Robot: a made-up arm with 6 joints. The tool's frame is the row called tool. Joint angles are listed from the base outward. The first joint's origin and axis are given. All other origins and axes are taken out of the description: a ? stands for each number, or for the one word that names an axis. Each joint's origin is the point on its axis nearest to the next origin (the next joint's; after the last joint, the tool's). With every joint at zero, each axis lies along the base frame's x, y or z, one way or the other. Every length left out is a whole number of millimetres.
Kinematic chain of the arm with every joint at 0, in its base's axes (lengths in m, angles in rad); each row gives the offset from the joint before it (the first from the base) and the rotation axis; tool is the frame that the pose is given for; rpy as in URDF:
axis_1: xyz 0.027 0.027 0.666 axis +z
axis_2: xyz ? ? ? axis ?
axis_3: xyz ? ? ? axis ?
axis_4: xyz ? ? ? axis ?
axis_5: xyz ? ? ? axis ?
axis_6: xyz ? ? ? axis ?
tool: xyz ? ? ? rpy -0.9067 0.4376 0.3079
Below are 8 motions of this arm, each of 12 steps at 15 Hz.
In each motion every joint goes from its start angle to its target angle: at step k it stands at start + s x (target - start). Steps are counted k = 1, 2, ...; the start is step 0. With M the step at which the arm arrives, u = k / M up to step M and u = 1 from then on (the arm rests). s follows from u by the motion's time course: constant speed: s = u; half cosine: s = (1 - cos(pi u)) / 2; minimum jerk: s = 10 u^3 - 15 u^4 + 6 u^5.
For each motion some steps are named. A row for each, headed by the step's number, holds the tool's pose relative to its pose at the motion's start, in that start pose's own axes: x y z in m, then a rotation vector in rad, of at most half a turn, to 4 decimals.
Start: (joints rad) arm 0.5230 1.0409 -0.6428 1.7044 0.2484 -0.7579
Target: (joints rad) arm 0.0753 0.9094 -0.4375 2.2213 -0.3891 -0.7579
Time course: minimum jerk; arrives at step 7
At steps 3, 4, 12:
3: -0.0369 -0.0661 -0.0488 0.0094 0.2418 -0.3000
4: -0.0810 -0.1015 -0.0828 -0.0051 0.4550 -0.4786
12: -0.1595 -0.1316 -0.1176 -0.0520 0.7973 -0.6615

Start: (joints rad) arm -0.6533 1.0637 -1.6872 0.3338 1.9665 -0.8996
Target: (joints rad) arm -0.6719 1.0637 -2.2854 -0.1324 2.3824 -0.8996
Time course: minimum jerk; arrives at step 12
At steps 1, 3, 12:
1: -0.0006 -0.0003 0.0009 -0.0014 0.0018 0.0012
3: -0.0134 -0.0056 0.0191 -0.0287 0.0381 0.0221
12: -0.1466 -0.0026 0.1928 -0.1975 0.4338 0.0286

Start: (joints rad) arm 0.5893 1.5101 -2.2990 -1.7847 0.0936 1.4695
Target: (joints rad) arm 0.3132 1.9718 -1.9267 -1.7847 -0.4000 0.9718
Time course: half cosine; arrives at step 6
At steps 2, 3, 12:
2: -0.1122 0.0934 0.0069 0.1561 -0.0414 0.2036
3: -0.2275 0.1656 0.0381 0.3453 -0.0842 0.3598
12: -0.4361 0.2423 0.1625 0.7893 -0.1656 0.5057

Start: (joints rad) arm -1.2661 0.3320 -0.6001 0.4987 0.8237 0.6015
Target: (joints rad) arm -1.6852 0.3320 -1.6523 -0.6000 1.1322 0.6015
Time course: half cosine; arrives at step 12
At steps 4, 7, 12:
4: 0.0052 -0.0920 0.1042 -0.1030 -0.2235 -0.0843
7: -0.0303 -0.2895 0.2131 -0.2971 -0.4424 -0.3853
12: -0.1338 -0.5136 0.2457 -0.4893 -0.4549 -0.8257

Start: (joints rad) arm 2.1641 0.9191 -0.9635 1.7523 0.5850 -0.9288
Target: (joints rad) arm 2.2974 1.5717 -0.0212 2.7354 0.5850 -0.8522
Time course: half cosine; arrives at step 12
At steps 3, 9, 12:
3: -0.0864 0.0030 -0.1004 0.0139 0.2602 -0.0854
9: -0.6193 -0.1173 -0.1938 -0.4133 1.3202 -0.7245
12: -0.7065 -0.1538 -0.1298 -0.6075 1.4621 -0.8829

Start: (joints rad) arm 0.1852 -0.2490 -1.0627 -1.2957 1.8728 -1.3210
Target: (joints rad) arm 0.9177 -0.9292 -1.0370 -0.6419 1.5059 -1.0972
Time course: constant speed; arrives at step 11
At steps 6, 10, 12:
6: -0.0952 -0.0483 0.2011 -0.5657 0.1634 -0.5646
10: -0.1317 -0.0119 0.3398 -0.9879 0.1384 -0.9501
12: -0.1372 0.0067 0.3707 -1.0956 0.1106 -1.0458

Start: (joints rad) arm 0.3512 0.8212 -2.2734 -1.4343 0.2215 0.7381
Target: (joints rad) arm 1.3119 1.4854 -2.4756 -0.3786 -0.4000 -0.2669
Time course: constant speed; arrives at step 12
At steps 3, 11, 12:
3: 0.1037 0.0363 0.2136 0.2490 -0.3079 -0.1075
11: 0.1176 -0.0353 0.7792 0.6402 -0.9382 -0.5071
12: 0.0936 -0.0511 0.8382 0.6630 -0.9883 -0.5550

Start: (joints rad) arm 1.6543 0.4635 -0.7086 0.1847 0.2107 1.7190
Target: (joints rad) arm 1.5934 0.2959 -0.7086 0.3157 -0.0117 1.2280
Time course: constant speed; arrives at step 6
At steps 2, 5, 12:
2: 0.0002 -0.0118 0.0412 0.0747 -0.1254 0.0795
5: 0.0011 -0.0380 0.1018 0.1805 -0.3350 0.1584
12: 0.0014 -0.0490 0.1214 0.2130 -0.4093 0.1734

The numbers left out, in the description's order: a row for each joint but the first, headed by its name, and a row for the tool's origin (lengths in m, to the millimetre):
axis_2: xyz 0.005 -0.023 0, axis +y
axis_3: xyz 0.047 0 0.299, axis +y
axis_4: xyz 0.102 0 -0.403, axis -z
axis_5: xyz -0.012 0.028 0, axis +y
axis_6: xyz 0.09 0 -0.14, axis -z
tool: xyz 0.006 -0.018 0

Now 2 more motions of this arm.
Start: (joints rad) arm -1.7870 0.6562 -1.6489 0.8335 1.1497 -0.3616
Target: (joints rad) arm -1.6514 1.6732 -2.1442 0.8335 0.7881 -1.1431
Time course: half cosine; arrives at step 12
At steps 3, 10, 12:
3: 0.0275 0.0134 -0.0645 -0.0473 -0.0335 0.0615
10: 0.0433 0.1516 -0.4400 -0.2933 -0.2026 0.4645
12: 0.0330 0.1666 -0.4713 -0.3121 -0.2168 0.5051

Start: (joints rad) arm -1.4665 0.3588 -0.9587 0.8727 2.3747 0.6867
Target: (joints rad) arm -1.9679 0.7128 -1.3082 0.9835 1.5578 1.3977
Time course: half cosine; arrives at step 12
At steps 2, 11, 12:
2: -0.0055 -0.0159 0.0117 0.0661 -0.0278 -0.0422
11: -0.1087 -0.3137 0.0820 1.2439 -0.1941 -0.3289
12: -0.1107 -0.3202 0.0811 1.2690 -0.1933 -0.3280

